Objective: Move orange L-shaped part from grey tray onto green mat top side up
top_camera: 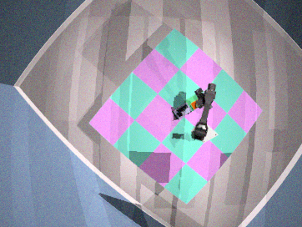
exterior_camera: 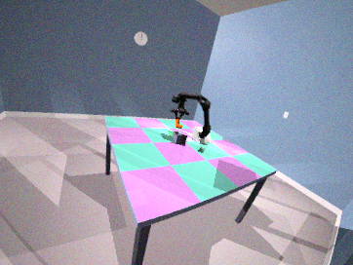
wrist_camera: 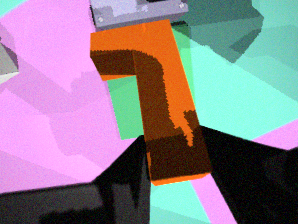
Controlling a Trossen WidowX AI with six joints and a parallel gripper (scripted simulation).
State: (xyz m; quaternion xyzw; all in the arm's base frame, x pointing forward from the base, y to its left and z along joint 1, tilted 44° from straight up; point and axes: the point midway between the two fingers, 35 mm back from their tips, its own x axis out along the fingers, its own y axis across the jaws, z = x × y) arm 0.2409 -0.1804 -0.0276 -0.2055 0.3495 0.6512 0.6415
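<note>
The green mat lies 170 mm below my gripper tip. Also, from my gripper tip: orange L-shaped part 30 mm to the left, 30 mm below, 10 mm behind.
</note>
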